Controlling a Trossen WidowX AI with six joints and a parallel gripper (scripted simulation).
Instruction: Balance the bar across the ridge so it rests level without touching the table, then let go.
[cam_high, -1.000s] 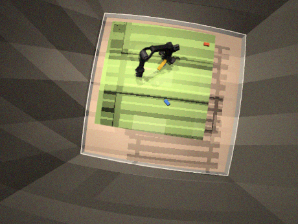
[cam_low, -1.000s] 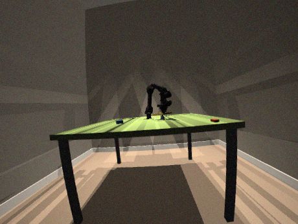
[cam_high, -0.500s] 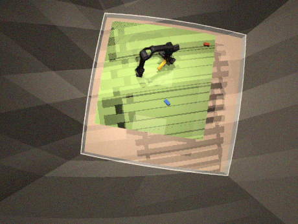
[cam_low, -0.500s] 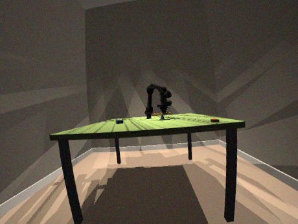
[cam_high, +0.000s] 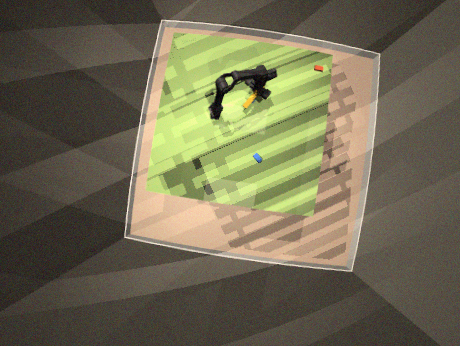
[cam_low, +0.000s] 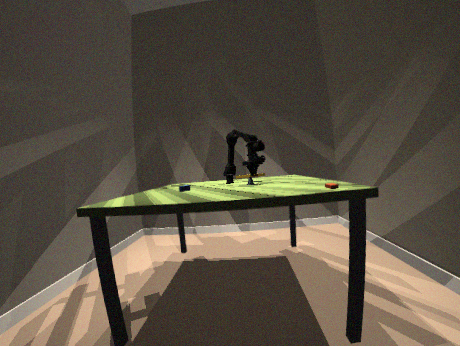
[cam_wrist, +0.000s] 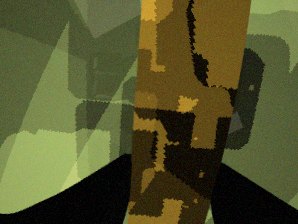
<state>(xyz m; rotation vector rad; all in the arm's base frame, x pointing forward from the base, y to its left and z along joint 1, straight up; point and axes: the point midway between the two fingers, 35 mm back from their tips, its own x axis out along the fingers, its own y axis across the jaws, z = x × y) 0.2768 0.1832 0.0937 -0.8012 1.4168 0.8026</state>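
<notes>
Right now the orange-yellow bar is 20 mm behind my gripper tip and 30 mm to the right of it. The rest, counted from my gripper tip: blue block (80 mm ahead, 460 mm to the right, 40 mm below); then red block (460 mm ahead, 320 mm to the left, 50 mm below).
</notes>
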